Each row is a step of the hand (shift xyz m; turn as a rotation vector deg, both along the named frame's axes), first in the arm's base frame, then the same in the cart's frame.
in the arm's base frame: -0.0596 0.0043 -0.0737 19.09 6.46 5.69
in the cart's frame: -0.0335 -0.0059 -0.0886 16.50 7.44 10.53
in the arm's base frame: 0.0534 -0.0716 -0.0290 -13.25 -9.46 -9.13
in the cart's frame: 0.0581 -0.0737 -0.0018 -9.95 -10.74 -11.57
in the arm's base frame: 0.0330 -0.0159 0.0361 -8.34 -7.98 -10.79
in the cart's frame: 0.0197 -0.0107 0.0463 -4.74 -9.40 -11.79
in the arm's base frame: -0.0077 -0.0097 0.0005 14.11 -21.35 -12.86
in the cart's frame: -0.0077 -0.0097 -0.0007 16.92 -22.54 -5.07
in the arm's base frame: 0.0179 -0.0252 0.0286 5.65 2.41 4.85
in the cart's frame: 0.0075 -0.0211 0.0356 3.91 3.09 6.04
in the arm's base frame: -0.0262 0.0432 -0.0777 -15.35 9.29 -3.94
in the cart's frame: 0.0004 0.0328 -0.0867 -13.14 8.47 -9.65
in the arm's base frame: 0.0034 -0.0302 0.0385 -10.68 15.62 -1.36
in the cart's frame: -0.0095 -0.0251 0.0410 -9.36 15.15 -6.54
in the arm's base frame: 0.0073 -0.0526 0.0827 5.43 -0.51 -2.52
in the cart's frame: -0.0201 -0.0418 0.0867 5.93 -0.73 -0.61
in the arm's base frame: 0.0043 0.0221 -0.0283 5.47 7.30 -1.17
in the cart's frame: 0.0134 0.0185 -0.0280 5.73 7.19 -0.29
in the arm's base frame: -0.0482 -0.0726 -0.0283 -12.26 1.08 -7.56
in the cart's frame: -0.0386 -0.0764 -0.0328 -9.26 -0.07 -11.09
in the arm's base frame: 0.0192 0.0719 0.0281 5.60 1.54 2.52
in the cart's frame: 0.0111 0.0751 0.0236 4.57 1.94 3.93
